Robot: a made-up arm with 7 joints.
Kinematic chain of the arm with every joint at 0, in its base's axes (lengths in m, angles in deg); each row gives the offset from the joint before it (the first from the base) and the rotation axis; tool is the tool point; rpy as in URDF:
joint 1: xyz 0 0 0.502 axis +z
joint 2: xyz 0 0 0 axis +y
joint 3: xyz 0 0 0.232 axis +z
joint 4: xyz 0.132 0 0 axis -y
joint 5: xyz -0.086 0 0.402 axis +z
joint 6: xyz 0 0 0 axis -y
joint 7: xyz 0.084 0 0 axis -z
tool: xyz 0 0 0 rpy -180 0 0
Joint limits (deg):
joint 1: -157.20..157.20
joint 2: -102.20..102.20
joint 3: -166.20..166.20
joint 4: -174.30..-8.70
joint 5: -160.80..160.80
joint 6: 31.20..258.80
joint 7: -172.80..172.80
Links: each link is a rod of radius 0.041 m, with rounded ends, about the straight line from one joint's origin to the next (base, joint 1, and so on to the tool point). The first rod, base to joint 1, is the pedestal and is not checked.
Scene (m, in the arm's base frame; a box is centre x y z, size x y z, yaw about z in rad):
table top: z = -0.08
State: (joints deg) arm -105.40 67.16 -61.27 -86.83 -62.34 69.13 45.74
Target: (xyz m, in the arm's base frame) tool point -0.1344 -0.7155 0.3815
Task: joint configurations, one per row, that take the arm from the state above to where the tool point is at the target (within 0.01 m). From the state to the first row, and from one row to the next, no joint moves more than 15 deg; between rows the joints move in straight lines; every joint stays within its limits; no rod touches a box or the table.
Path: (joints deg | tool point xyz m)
1: -93.62 65.78 -54.64 -79.62 -62.58 71.19 45.74 | -0.5269 -0.4569 0.3677
2: -81.85 64.40 -48.00 -72.42 -62.82 73.25 45.74 | -0.3533 -0.6191 0.3670
3: -70.07 63.02 -41.37 -65.21 -63.06 75.30 45.74 | -0.1345 -0.7155 0.3815

